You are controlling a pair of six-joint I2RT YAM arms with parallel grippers.
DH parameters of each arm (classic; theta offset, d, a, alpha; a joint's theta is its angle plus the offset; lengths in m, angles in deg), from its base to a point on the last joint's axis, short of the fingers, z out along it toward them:
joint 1: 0 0.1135 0.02 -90
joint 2: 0 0 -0.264 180
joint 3: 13.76 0 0.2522 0
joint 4: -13.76 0 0.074 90
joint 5: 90 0 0 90
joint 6: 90 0.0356 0 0
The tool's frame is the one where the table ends.
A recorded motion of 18 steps. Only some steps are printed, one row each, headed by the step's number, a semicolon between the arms.
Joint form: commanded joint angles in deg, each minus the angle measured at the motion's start. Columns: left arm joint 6, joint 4, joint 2, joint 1, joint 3, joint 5; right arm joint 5, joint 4, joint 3, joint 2, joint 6, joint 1.
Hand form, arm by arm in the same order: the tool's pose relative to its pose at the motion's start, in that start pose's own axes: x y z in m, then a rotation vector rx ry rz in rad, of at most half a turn. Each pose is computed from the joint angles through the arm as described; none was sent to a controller.
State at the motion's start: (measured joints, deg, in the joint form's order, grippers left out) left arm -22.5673 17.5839 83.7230 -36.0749 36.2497 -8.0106; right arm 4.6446 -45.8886 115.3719 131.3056 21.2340 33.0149
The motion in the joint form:
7: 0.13 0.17 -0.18 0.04 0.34 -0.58; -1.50 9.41 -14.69 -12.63 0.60 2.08
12: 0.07 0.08 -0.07 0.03 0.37 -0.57; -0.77 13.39 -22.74 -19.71 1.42 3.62
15: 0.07 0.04 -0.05 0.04 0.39 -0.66; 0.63 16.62 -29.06 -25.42 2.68 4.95
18: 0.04 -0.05 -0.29 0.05 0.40 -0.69; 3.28 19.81 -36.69 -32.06 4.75 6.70
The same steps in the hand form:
7: -0.0031 -0.0006 -0.0005 -0.0054 -0.0151 0.0002; 0.0210 0.0068 -0.0463 -0.0899 -0.1044 -0.0116
12: -0.0027 -0.0006 -0.0001 -0.0062 -0.0122 -0.0003; 0.0395 0.0087 -0.0708 -0.1135 -0.1528 -0.0146
15: -0.0027 -0.0005 0.0000 -0.0080 -0.0123 -0.0003; 0.0557 0.0087 -0.0896 -0.1243 -0.1992 -0.0048
18: -0.0035 -0.0006 -0.0009 -0.0076 -0.0151 -0.0014; 0.0788 0.0065 -0.1082 -0.1202 -0.2458 0.0168

